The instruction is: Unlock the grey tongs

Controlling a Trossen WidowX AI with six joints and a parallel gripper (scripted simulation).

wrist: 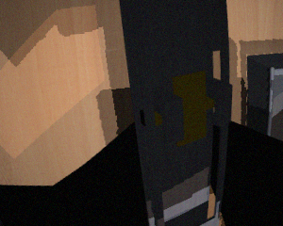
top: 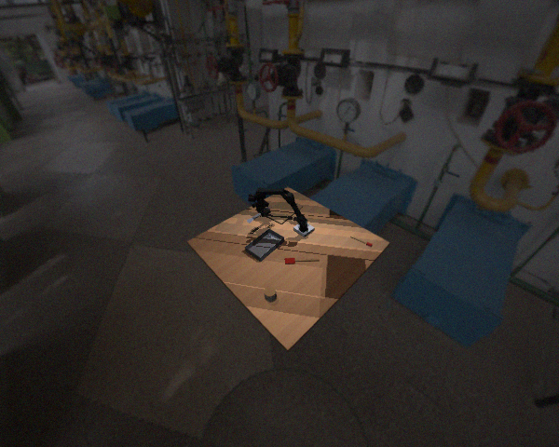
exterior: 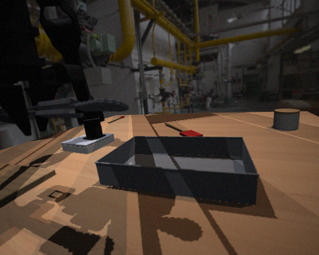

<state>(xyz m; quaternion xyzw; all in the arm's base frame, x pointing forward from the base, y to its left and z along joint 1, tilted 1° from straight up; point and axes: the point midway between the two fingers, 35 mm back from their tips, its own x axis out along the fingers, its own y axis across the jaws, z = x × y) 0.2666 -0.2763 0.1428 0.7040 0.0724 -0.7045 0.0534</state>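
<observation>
Now: gripper tip 2 cm past the yellow lock piece and 4 cm below it. The rest, counted from my gripper tip: roasting tin 12 cm ahead, 21 cm to the left, 12 cm below; then red-headed spatula 1 cm behind, 52 cm to the left, 14 cm below; then wooden board 31 cm behind, 9 cm to the right, 14 cm below.
</observation>
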